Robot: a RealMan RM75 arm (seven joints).
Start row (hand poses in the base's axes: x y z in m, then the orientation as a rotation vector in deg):
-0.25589, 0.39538, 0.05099, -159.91, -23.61, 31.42
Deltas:
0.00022, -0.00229, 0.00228, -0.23, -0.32, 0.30
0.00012, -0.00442, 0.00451, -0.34, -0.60, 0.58
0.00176, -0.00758, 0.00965, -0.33, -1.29, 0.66
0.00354, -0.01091, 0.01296, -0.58, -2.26, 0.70
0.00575, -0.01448, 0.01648, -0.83, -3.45, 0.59
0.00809, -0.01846, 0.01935, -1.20, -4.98, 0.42
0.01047, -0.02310, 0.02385, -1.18, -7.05, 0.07
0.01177, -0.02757, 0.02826, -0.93, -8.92, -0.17
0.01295, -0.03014, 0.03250, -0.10, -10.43, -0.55
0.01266, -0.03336, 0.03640, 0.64, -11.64, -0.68
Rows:
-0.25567, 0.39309, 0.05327, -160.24, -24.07, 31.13
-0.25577, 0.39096, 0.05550, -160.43, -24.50, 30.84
-0.25413, 0.38780, 0.06064, -160.68, -24.76, 29.91
-0.25235, 0.38447, 0.06395, -161.27, -24.98, 28.66
-0.25014, 0.38090, 0.06747, -161.94, -25.04, 27.06
-0.24780, 0.37692, 0.07034, -162.84, -25.05, 25.01
-0.24542, 0.37228, 0.07484, -163.51, -24.97, 22.02
-0.24412, 0.36781, 0.07925, -163.84, -25.04, 19.25
-0.24294, 0.36524, 0.08349, -163.48, -24.92, 16.80
-0.24323, 0.36202, 0.08739, -163.08, -25.09, 14.85

